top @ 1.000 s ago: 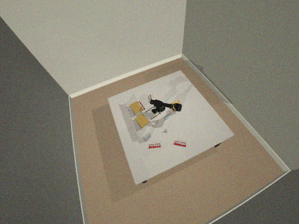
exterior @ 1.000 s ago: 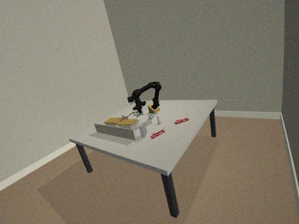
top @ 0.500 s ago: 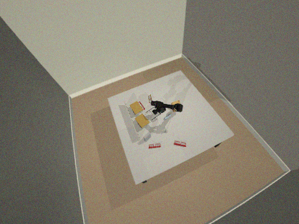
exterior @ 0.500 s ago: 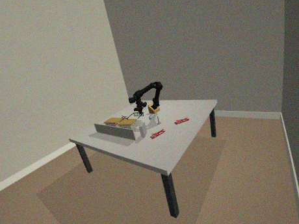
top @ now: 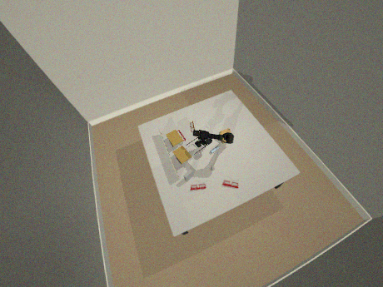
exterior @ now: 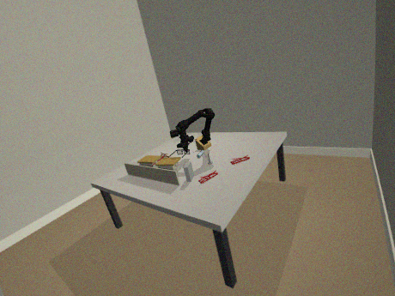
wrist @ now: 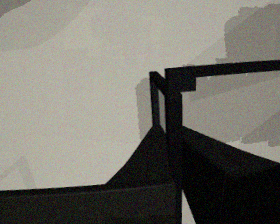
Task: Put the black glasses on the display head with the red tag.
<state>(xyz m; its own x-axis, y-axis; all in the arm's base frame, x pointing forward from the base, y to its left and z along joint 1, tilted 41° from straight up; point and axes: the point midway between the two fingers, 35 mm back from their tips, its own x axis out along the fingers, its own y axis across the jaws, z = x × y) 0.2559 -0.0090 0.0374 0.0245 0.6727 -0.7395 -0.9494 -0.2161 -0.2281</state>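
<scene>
My gripper tip is 9 cm past the pale blue piece, 6 cm to the right of it and 5 cm above it. The rest, counted from my gripper tip: grey block (26 cm to the left, 25 cm ahead, 1 cm below); upright post (25 cm to the left, 5 cm below, 1 cm ahead); long base (38 cm ahead, 5 cm to the right, 1 cm below).
</scene>
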